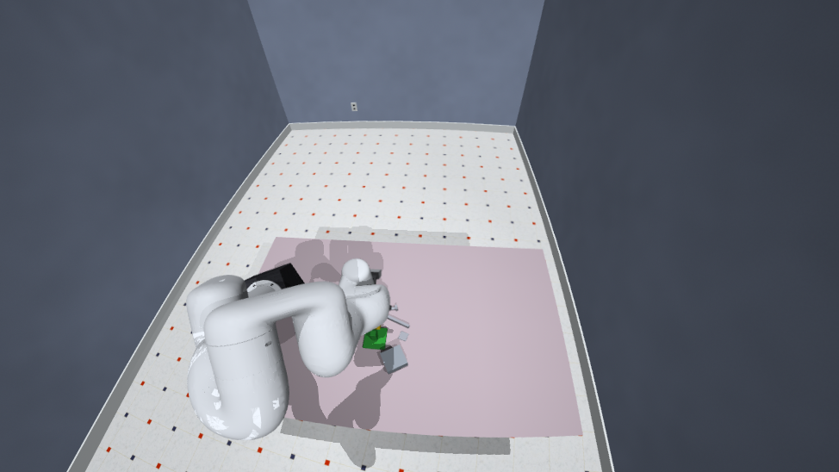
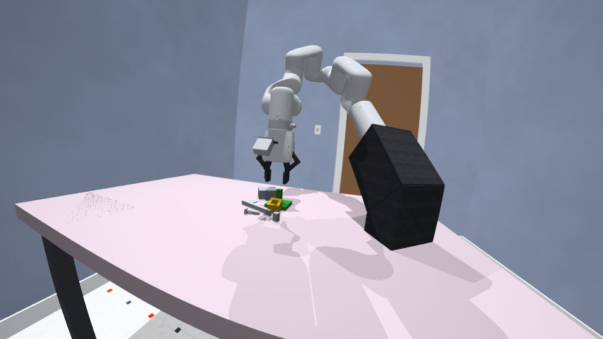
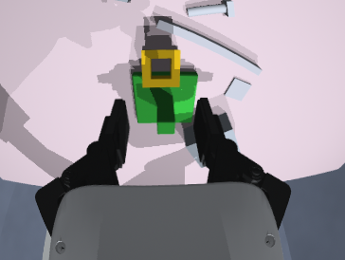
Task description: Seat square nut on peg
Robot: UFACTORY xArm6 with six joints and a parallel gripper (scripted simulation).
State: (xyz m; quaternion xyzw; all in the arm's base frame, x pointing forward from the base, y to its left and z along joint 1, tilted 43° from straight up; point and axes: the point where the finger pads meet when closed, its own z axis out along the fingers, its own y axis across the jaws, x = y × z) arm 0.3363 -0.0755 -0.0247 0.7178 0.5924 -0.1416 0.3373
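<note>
The long bar lies 100 mm below my hand, 70 mm ahead of it and 10 mm to the left of it. Round my hand: small plate: 110 mm below, 90 mm ahead, 60 mm to the right; then bolt: 100 mm below, 70 mm ahead, 50 mm to the left; then grey block: 140 mm to the right, 90 mm below, 50 mm ahead.
</note>
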